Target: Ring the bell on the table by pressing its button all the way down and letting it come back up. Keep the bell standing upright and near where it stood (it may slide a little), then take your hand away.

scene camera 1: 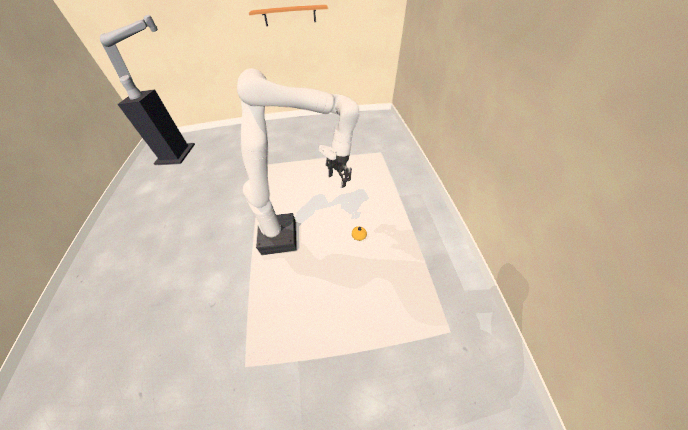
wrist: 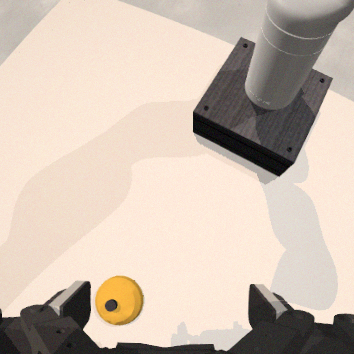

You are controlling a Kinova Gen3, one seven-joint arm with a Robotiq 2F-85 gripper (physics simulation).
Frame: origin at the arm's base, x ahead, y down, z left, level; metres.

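Seen in the pictures: gripper, fingertip midpoint: (scene camera 1: 336, 182) (wrist: 169, 300); arm's base, link origin: (scene camera 1: 272, 229) (wrist: 269, 86).
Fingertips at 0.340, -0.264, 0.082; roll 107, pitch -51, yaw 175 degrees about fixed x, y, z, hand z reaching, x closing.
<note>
Pixels of each thing's middle, then the offset from my fingertips to it, as dx, dy, dz. Level surfaces: height alone.
- yellow-orange dome, body centre: (wrist: 115, 301) (scene camera 1: 359, 231) +0.116, +0.317, -0.052
- small dark button, body centre: (wrist: 110, 304) (scene camera 1: 359, 228) +0.116, +0.288, -0.052
- pale table top, surface height: dy +0.350
The bell is a yellow-orange dome (scene camera 1: 359, 234) (wrist: 125, 302) with a small dark button (scene camera 1: 359, 228) (wrist: 111, 305) on top. It stands upright on the pale table top (scene camera 1: 324, 314) (wrist: 200, 240). My gripper (scene camera 1: 336, 181) (wrist: 169, 300) is open and empty, its fingers pointing down. It hangs well above the table, apart from the bell. In the wrist view the bell shows far below, between the two fingertips and close beside the left one. In scene camera 1 the gripper is farther back than the bell and slightly to its left.
My arm's dark base block (scene camera 1: 277, 243) (wrist: 240, 120) stands on the table, left of the bell in scene camera 1. Shadows of the arm fall across the table. A second arm on a black pedestal (scene camera 1: 154, 126) stands at the back left. An orange shelf (scene camera 1: 289, 9) hangs on the back wall.
</note>
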